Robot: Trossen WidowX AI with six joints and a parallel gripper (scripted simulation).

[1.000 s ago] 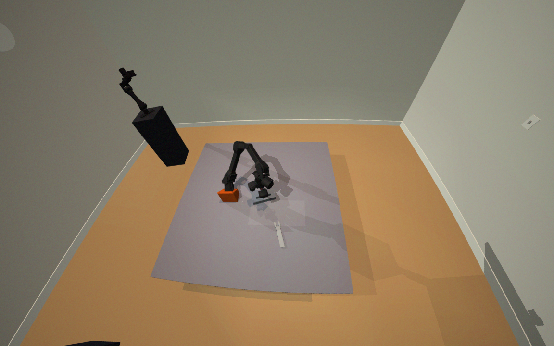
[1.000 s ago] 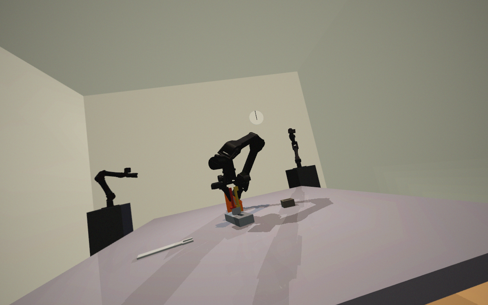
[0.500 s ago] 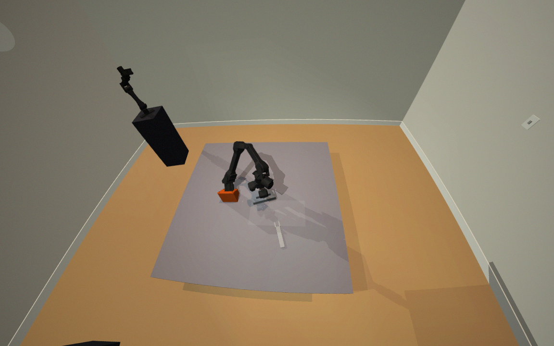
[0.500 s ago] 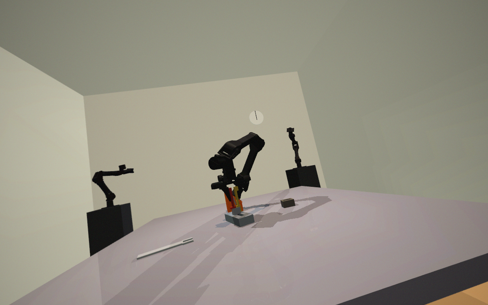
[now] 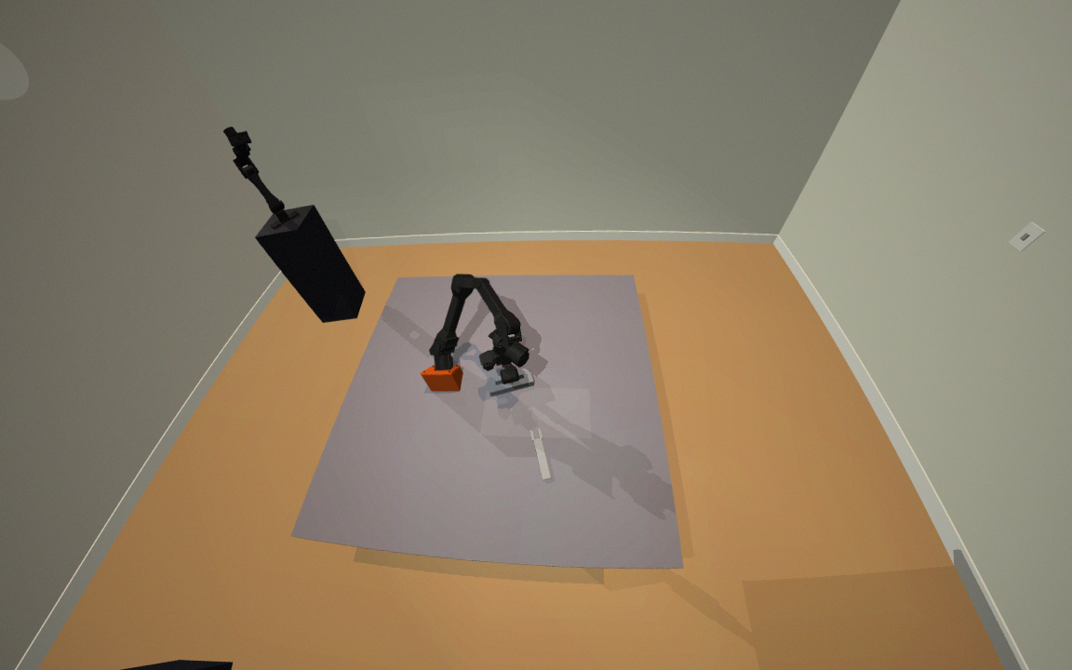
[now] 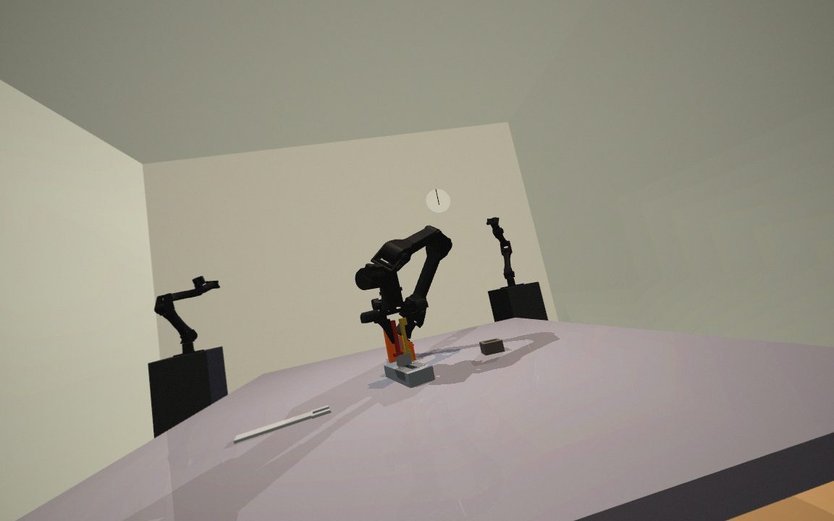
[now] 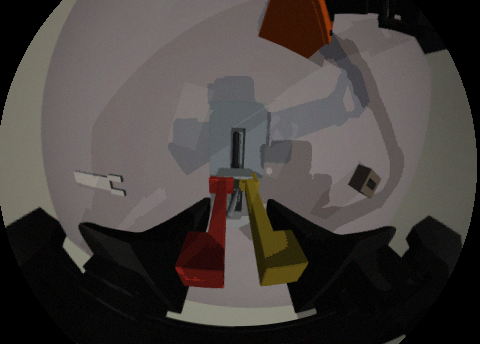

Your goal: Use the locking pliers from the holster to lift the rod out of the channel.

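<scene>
Right now the grey channel block is 80 mm below my gripper tip. Also, from my gripper tip: brown holster 20 mm behind, 280 mm to the left, 90 mm below; yellow handle 10 mm to the left; dark rod 90 mm below.
</scene>
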